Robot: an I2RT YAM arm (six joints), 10 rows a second.
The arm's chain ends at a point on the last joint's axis. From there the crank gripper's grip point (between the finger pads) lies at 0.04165 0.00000 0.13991 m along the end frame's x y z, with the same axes.
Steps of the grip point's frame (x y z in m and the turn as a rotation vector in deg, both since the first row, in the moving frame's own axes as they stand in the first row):
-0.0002, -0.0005, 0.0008, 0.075, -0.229, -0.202
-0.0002, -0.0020, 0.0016, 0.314, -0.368, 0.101
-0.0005, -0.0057, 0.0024, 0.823, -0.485, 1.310
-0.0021, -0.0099, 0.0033, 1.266, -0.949, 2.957
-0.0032, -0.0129, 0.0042, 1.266, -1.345, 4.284
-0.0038, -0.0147, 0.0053, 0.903, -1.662, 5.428
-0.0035, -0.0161, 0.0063, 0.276, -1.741, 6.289
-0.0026, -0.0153, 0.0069, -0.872, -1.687, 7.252
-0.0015, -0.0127, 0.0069, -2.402, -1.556, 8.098
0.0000, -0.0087, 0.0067, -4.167, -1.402, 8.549
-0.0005, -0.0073, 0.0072, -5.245, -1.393, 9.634
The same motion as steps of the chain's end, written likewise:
0.0004, -0.0002, 0.0006, 0.075, -0.229, -0.202
0.0007, -0.0013, 0.0013, 0.314, -0.368, 0.101
0.0007, -0.0046, 0.0021, 0.823, -0.485, 1.310
0.0002, -0.0089, 0.0026, 1.266, -0.949, 2.957
0.0001, -0.0128, 0.0033, 1.266, -1.345, 4.284
0.0004, -0.0162, 0.0041, 0.903, -1.662, 5.428
0.0010, -0.0198, 0.0051, 0.276, -1.741, 6.289
0.0020, -0.0224, 0.0058, -0.872, -1.687, 7.252
0.0031, -0.0242, 0.0061, -2.402, -1.556, 8.098
0.0046, -0.0248, 0.0063, -4.167, -1.402, 8.549
0.0046, -0.0267, 0.0071, -5.245, -1.393, 9.634

